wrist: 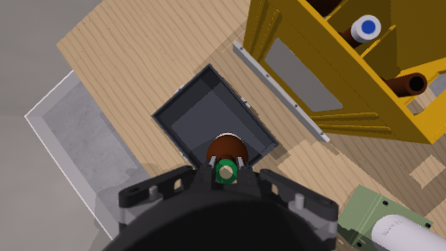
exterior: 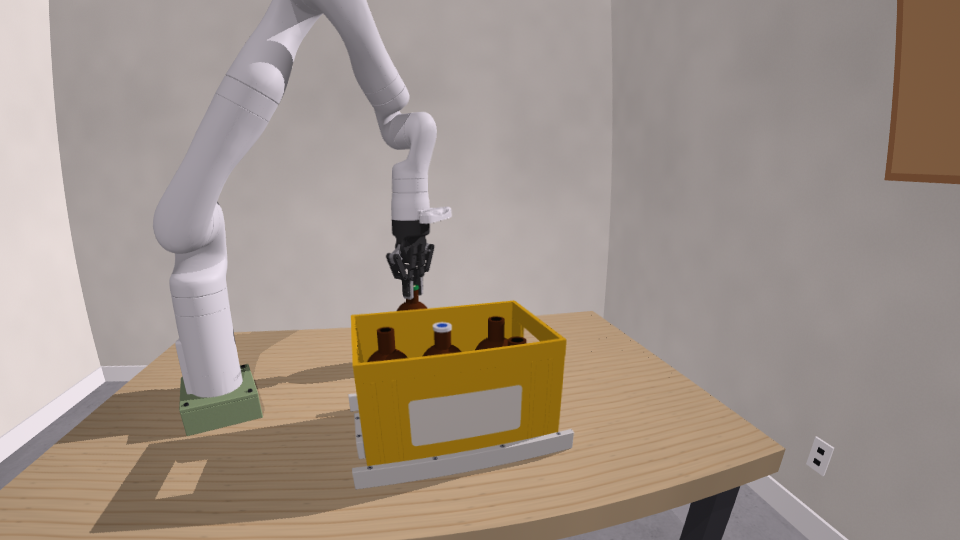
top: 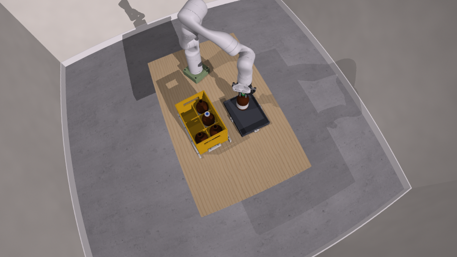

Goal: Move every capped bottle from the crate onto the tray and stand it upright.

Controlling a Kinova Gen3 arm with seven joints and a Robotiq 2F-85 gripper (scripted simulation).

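Right now the blue-capped brown bottle is 2 cm ahead of my hand, 23 cm to the right of it and 7 cm below it. Also, from my hand: yellow crate 2 cm ahead, 28 cm to the right, 8 cm below; dark tray 5 cm ahead, 15 cm below.
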